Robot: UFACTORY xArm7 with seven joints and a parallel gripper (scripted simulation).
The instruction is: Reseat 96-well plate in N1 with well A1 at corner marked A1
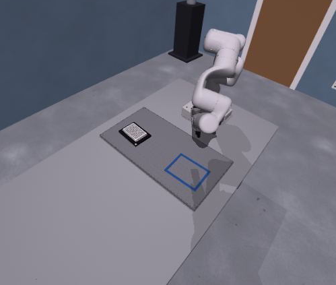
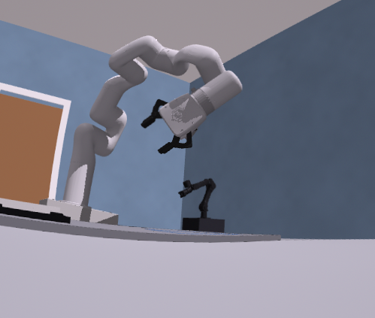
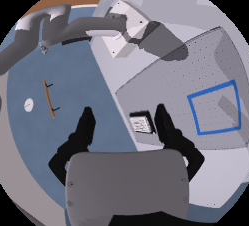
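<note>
Right now the white 96-well plate is 13 cm ahead of my hand, 31 cm to the right of it and 23 cm below it. The rest, counted from my hand: black plate nest N1 (13 cm ahead, 31 cm to the right, 25 cm below).
</note>
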